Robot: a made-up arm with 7 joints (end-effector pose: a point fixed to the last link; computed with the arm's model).
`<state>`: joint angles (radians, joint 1 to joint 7).
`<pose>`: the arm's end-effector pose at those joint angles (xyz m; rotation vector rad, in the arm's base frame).
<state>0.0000 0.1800 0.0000 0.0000 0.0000 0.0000 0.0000</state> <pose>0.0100 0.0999 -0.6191 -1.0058 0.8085 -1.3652</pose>
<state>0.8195 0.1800 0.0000 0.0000 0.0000 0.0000 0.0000</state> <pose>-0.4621 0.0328 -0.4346 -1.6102 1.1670 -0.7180</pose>
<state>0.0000 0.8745 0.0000 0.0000 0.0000 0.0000 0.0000</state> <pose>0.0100 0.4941 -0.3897 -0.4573 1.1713 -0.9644</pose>
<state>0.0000 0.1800 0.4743 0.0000 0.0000 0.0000 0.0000</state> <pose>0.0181 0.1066 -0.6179 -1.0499 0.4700 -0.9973</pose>
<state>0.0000 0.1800 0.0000 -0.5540 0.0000 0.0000 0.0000</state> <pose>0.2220 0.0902 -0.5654 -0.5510 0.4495 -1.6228</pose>
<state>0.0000 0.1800 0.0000 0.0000 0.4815 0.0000 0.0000</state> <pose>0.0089 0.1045 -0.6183 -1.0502 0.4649 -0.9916</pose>
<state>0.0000 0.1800 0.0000 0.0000 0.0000 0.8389 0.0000</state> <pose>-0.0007 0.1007 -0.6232 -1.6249 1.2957 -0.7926</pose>
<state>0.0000 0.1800 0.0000 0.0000 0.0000 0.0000 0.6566</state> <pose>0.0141 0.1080 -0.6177 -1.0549 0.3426 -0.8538</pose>
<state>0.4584 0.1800 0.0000 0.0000 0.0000 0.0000 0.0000</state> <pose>-0.2749 0.0788 -0.5611 -1.3586 1.0212 -1.0267</pose>
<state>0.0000 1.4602 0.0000 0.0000 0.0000 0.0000 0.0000</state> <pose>0.0100 0.6459 -0.0339 0.0132 1.3841 -0.5787</pose>
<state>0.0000 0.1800 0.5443 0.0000 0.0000 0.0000 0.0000</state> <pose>0.0190 0.1079 -0.6177 -1.0525 0.4209 -0.9423</pose>
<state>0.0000 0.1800 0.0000 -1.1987 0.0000 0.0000 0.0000</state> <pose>0.3890 0.0560 -0.3778 0.0087 0.0065 -1.8015</pose>
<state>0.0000 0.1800 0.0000 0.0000 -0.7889 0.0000 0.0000</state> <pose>0.0070 0.0930 -0.6204 -0.8178 1.3933 -1.9516</pose>
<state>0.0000 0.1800 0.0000 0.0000 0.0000 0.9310 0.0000</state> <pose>-0.0020 0.1007 -0.6231 -1.6862 1.3437 -0.7161</pose>
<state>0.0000 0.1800 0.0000 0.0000 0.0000 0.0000 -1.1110</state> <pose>-0.0045 0.0966 -0.6197 -0.6906 1.6391 -2.1770</pose>
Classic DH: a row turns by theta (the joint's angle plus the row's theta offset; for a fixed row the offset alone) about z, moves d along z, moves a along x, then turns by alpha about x. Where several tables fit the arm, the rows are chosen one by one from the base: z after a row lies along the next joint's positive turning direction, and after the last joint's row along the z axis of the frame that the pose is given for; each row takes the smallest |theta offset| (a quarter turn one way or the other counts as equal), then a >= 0, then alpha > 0; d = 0 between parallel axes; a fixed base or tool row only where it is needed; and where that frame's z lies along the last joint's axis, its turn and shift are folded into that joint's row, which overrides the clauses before.
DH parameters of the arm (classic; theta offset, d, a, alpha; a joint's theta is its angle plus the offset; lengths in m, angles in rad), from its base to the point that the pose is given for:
base (fixed): 0 0.0273 0 -1.2217
joint 1: -1.5708 -0.0144 0.0188 -1.5708
joint 2: 1.2217 0 -0.02 1.5708
joint 3: 1.5708 -0.27 0.02 -1.5708
joint 4: 0 -0.02 -0.02 1.5708
joint 5: 0 -0.39 0 -1.5708
joint 6: 0 0.01 0 1.5708
joint 7: -1.3875 -0.0131 0.0117 -1.202
tool (fixed): -0.297 0.0086 0 0

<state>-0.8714 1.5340 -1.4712 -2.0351 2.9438 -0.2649 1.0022</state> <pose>0.2921 0.0451 -0.2047 -1.6158 -1.2427 -0.1524</pose>
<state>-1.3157 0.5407 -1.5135 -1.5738 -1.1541 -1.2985 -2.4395</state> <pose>0.3200 -0.3121 -0.1711 -1.6603 1.2330 -1.6677</pose>
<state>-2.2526 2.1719 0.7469 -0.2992 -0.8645 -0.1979 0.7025</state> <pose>-0.2828 0.5840 0.1550 1.2361 -1.2067 0.2605</pose>
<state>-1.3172 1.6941 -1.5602 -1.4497 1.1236 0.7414 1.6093</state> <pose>0.4315 0.2703 -0.0004 -0.5047 -0.4650 -0.8087</pose>
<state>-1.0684 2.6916 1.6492 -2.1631 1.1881 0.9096 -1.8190</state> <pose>-0.2989 -0.2671 0.1112 1.9563 1.0868 1.5875</pose>
